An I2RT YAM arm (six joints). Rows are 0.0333 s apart.
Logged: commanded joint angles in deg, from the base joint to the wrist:
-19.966, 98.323, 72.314, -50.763, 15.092, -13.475
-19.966, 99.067, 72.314, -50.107, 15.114, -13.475
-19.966, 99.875, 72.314, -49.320, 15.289, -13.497
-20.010, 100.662, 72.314, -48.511, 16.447, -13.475
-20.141, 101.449, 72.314, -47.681, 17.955, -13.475
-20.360, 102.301, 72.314, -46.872, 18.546, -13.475
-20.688, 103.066, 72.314, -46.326, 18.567, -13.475
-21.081, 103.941, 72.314, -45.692, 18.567, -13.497
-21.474, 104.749, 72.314, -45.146, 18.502, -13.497
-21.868, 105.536, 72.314, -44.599, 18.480, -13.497
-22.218, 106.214, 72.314, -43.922, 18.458, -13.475
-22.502, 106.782, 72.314, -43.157, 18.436, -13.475
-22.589, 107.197, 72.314, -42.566, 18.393, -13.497
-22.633, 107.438, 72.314, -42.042, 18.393, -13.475
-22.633, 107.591, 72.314, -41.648, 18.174, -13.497
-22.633, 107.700, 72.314, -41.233, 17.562, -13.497
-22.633, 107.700, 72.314, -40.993, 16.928, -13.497
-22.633, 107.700, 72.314, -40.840, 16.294, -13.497
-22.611, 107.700, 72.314, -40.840, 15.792, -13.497
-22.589, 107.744, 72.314, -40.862, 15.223, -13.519
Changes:
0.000, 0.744, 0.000, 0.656, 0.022, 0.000
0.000, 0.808, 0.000, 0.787, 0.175, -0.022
-0.044, 0.787, 0.000, 0.809, 1.158, 0.022
-0.131, 0.787, 0.000, 0.830, 1.508, 0.000
-0.219, 0.852, 0.000, 0.809, 0.591, 0.000
-0.328, 0.765, 0.000, 0.546, 0.021, 0.000
-0.393, 0.875, 0.000, 0.634, 0.000, -0.022
-0.393, 0.808, 0.000, 0.546, -0.065, 0.000
-0.394, 0.787, 0.000, 0.547, -0.022, 0.000
-0.350, 0.678, 0.000, 0.677, -0.022, 0.022
-0.284, 0.568, 0.000, 0.765, -0.022, 0.000
-0.087, 0.415, 0.000, 0.591, -0.043, -0.022
-0.044, 0.241, 0.000, 0.524, 0.000, 0.022
0.000, 0.153, 0.000, 0.394, -0.219, -0.022
0.000, 0.109, 0.000, 0.415, -0.612, 0.000
0.000, 0.000, 0.000, 0.240, -0.634, 0.000
0.000, 0.000, 0.000, 0.153, -0.634, 0.000
0.022, 0.000, 0.000, 0.000, -0.502, 0.000
0.022, 0.044, 0.000, -0.022, -0.569, -0.022

